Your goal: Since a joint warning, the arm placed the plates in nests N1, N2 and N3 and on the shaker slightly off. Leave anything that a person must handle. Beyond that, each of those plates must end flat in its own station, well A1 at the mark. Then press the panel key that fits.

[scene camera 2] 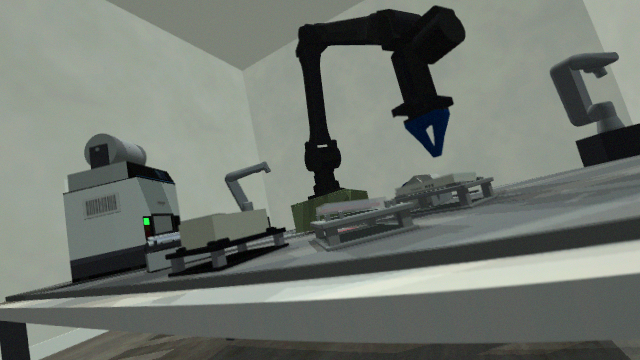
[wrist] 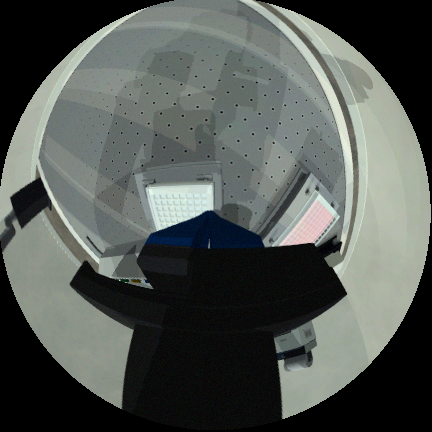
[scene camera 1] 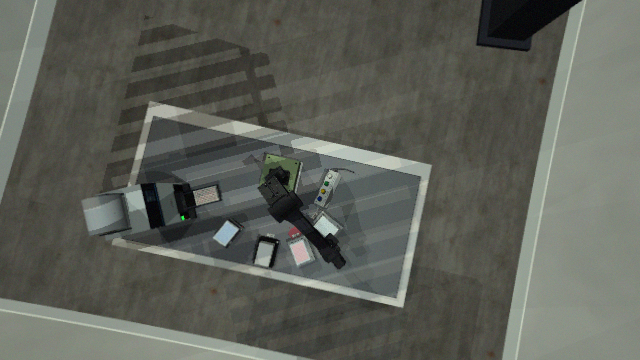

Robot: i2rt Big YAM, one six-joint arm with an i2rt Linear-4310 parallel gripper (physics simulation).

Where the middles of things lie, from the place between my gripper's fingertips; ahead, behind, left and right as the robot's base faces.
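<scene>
The black-framed plate (scene camera 2: 196, 234) is there for me to see, 14 cm ahead of my hand and 4 cm below it, and it lies 36 cm to the right of my hand.
</scene>
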